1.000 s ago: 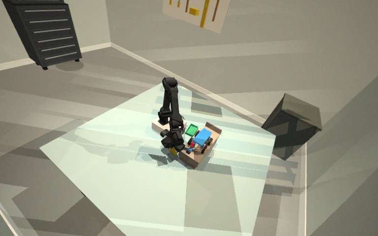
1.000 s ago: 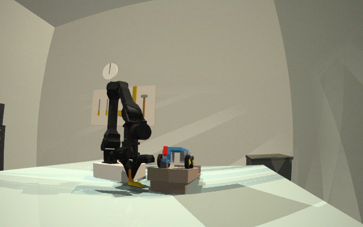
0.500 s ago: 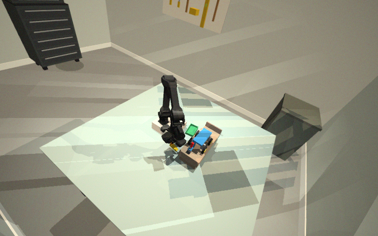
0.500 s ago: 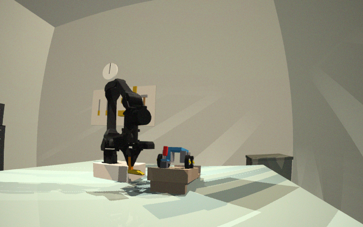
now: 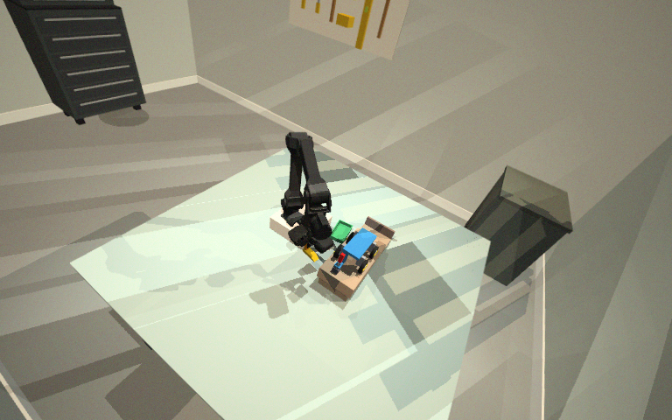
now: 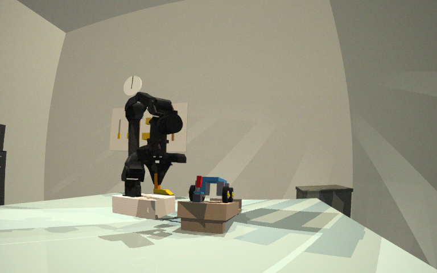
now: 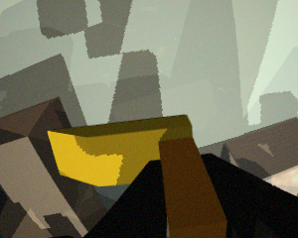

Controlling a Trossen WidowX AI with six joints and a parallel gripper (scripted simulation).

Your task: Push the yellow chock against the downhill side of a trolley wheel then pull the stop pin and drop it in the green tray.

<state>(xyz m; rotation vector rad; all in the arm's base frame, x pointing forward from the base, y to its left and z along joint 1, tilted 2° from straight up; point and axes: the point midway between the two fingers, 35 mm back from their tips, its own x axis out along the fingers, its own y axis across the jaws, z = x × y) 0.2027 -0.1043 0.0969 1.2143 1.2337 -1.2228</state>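
The yellow chock is 20 mm ahead of my gripper tip and 10 mm below it. Round my gripper tip: blue trolley: 160 mm to the left, 130 mm ahead, 20 mm below; tan ramp: 160 mm to the left, 130 mm ahead, 90 mm below; red-headed stop pin: 130 mm ahead, 50 mm to the left.
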